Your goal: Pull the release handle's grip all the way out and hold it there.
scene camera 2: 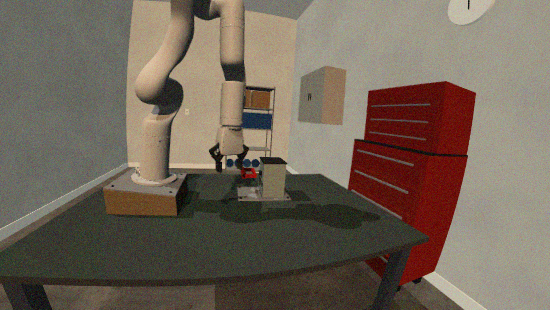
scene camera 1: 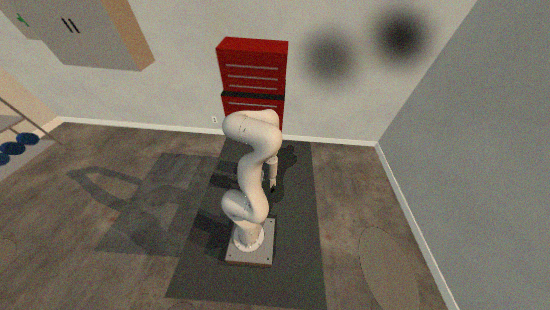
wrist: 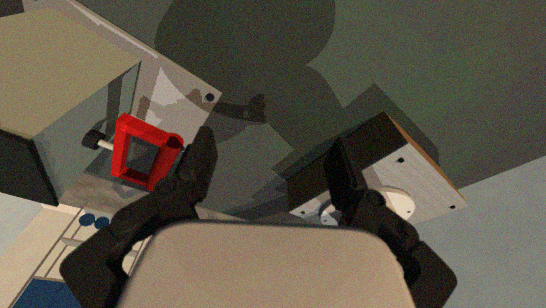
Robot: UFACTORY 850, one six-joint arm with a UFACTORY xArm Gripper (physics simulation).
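The release handle's red grip (scene camera 2: 249, 173) (wrist: 167, 159) is a rectangular loop on a short pale rod. The rod comes out of a black collar on the side of a beige box (scene camera 2: 273, 179) (wrist: 55, 75) with a dark top. The box stands on a pale base plate (scene camera 2: 248, 190) (wrist: 192, 82). My gripper (scene camera 2: 231, 169) (wrist: 273, 146) is open and empty, fingers wide apart. In the wrist view its left finger is right beside the grip's outer bar; whether they touch I cannot tell. The grip is outside the gap between the fingers. In scene camera 1 the arm hides the box and grip.
The arm's base block (scene camera 1: 266, 252) (scene camera 2: 141, 201) (wrist: 425, 180) stands on the dark table (scene camera 1: 295, 270) (scene camera 2: 210, 250). A red tool cabinet (scene camera 1: 254, 65) (scene camera 2: 417, 120) stands by the wall. A shelf unit with blue and brown boxes is in the background of scene camera 2.
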